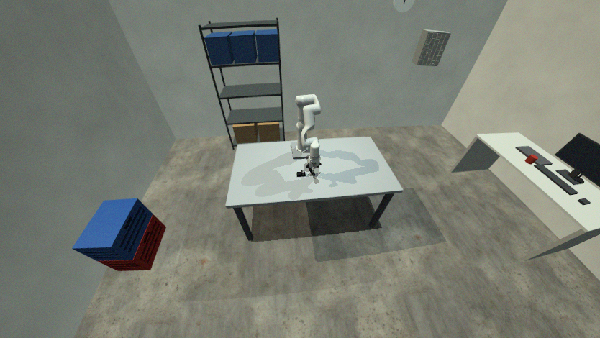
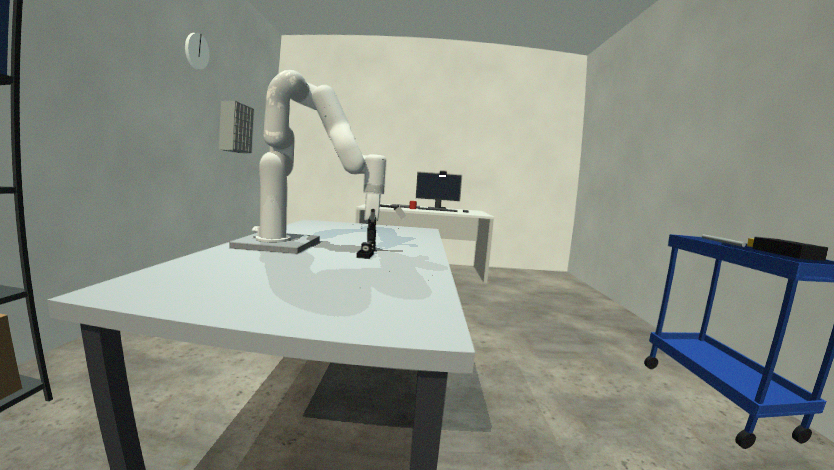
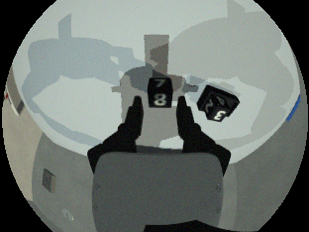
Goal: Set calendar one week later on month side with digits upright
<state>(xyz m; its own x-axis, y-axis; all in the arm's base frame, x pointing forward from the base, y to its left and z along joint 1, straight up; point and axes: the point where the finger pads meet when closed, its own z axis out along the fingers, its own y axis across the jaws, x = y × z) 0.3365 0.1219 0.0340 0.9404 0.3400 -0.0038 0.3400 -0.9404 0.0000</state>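
Now: the cube 40 mm below my hand.
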